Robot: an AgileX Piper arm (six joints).
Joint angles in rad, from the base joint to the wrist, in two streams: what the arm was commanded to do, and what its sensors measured. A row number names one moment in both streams.
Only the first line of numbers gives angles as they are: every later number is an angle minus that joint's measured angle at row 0.
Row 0, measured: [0.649 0.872 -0.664 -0.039 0.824 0.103]
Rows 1 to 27, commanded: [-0.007 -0.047 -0.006 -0.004 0.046 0.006]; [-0.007 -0.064 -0.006 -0.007 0.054 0.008]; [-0.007 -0.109 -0.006 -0.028 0.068 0.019]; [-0.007 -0.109 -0.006 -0.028 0.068 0.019]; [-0.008 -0.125 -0.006 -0.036 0.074 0.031]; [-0.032 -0.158 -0.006 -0.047 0.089 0.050]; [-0.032 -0.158 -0.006 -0.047 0.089 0.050]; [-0.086 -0.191 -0.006 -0.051 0.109 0.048]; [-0.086 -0.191 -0.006 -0.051 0.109 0.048]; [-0.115 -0.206 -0.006 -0.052 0.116 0.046]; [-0.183 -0.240 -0.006 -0.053 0.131 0.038]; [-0.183 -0.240 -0.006 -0.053 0.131 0.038]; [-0.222 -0.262 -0.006 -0.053 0.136 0.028]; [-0.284 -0.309 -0.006 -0.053 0.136 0.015]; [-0.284 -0.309 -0.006 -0.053 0.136 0.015]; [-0.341 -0.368 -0.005 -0.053 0.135 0.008]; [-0.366 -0.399 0.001 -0.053 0.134 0.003]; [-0.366 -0.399 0.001 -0.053 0.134 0.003]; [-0.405 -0.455 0.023 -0.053 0.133 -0.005]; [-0.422 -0.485 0.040 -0.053 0.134 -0.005]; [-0.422 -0.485 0.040 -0.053 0.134 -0.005]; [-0.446 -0.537 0.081 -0.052 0.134 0.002]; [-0.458 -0.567 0.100 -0.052 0.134 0.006]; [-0.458 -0.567 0.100 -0.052 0.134 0.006]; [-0.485 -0.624 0.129 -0.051 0.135 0.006]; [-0.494 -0.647 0.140 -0.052 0.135 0.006]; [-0.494 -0.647 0.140 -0.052 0.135 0.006]
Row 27, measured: [-0.464 -0.584 0.108 -0.047 0.130 0.010]
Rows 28 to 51, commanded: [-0.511 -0.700 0.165 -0.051 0.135 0.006]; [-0.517 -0.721 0.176 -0.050 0.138 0.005]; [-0.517 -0.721 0.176 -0.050 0.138 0.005]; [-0.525 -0.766 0.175 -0.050 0.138 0.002]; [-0.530 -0.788 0.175 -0.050 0.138 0.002]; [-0.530 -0.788 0.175 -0.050 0.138 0.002]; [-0.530 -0.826 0.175 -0.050 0.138 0.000]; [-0.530 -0.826 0.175 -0.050 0.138 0.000]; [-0.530 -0.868 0.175 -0.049 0.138 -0.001]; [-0.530 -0.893 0.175 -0.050 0.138 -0.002]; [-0.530 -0.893 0.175 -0.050 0.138 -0.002]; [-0.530 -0.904 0.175 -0.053 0.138 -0.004]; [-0.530 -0.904 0.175 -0.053 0.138 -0.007]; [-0.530 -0.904 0.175 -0.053 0.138 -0.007]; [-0.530 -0.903 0.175 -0.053 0.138 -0.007]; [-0.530 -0.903 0.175 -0.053 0.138 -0.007]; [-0.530 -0.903 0.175 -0.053 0.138 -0.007]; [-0.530 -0.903 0.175 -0.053 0.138 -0.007]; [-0.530 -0.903 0.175 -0.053 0.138 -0.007]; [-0.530 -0.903 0.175 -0.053 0.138 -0.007]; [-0.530 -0.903 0.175 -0.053 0.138 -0.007]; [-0.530 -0.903 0.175 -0.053 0.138 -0.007]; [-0.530 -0.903 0.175 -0.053 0.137 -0.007]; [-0.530 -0.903 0.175 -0.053 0.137 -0.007]
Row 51, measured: [-0.523 -0.876 0.173 -0.046 0.147 0.003]
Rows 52 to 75, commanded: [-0.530 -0.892 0.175 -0.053 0.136 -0.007]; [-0.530 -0.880 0.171 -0.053 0.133 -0.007]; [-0.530 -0.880 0.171 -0.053 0.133 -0.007]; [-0.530 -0.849 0.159 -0.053 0.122 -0.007]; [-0.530 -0.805 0.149 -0.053 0.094 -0.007]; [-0.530 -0.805 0.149 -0.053 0.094 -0.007]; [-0.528 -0.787 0.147 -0.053 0.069 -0.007]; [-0.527 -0.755 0.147 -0.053 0.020 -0.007]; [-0.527 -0.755 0.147 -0.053 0.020 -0.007]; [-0.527 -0.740 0.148 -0.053 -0.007 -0.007]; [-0.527 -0.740 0.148 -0.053 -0.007 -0.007]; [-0.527 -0.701 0.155 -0.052 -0.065 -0.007]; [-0.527 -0.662 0.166 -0.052 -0.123 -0.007]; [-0.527 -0.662 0.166 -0.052 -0.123 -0.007]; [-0.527 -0.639 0.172 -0.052 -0.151 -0.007]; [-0.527 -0.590 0.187 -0.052 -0.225 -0.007]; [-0.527 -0.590 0.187 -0.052 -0.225 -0.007]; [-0.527 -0.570 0.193 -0.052 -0.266 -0.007]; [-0.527 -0.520 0.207 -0.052 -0.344 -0.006]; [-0.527 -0.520 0.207 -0.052 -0.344 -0.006]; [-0.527 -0.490 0.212 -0.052 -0.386 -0.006]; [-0.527 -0.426 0.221 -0.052 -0.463 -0.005]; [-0.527 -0.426 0.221 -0.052 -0.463 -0.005]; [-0.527 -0.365 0.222 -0.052 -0.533 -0.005]
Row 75, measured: [-0.523 -0.433 0.215 -0.046 -0.421 0.002]
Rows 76 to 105, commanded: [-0.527 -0.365 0.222 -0.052 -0.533 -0.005]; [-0.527 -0.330 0.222 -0.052 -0.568 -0.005]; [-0.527 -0.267 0.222 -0.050 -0.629 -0.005]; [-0.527 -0.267 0.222 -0.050 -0.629 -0.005]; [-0.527 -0.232 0.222 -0.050 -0.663 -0.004]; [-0.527 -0.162 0.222 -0.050 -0.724 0.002]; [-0.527 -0.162 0.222 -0.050 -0.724 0.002]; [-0.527 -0.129 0.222 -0.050 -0.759 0.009]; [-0.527 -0.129 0.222 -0.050 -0.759 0.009]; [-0.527 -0.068 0.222 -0.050 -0.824 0.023]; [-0.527 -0.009 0.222 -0.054 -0.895 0.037]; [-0.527 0.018 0.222 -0.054 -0.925 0.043]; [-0.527 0.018 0.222 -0.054 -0.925 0.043]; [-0.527 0.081 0.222 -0.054 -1.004 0.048]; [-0.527 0.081 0.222 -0.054 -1.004 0.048]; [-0.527 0.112 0.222 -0.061 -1.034 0.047]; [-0.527 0.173 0.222 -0.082 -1.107 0.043]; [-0.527 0.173 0.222 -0.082 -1.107 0.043]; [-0.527 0.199 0.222 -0.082 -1.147 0.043]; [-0.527 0.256 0.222 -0.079 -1.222 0.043]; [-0.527 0.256 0.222 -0.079 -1.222 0.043]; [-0.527 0.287 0.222 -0.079 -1.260 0.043]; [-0.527 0.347 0.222 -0.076 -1.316 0.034]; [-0.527 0.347 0.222 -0.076 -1.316 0.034]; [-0.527 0.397 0.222 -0.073 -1.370 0.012]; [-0.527 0.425 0.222 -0.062 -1.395 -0.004]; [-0.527 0.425 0.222 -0.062 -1.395 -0.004]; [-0.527 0.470 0.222 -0.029 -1.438 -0.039]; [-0.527 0.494 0.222 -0.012 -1.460 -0.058]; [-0.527 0.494 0.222 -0.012 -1.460 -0.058]
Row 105, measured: [-0.523 0.446 0.223 -0.045 -1.380 -0.005]
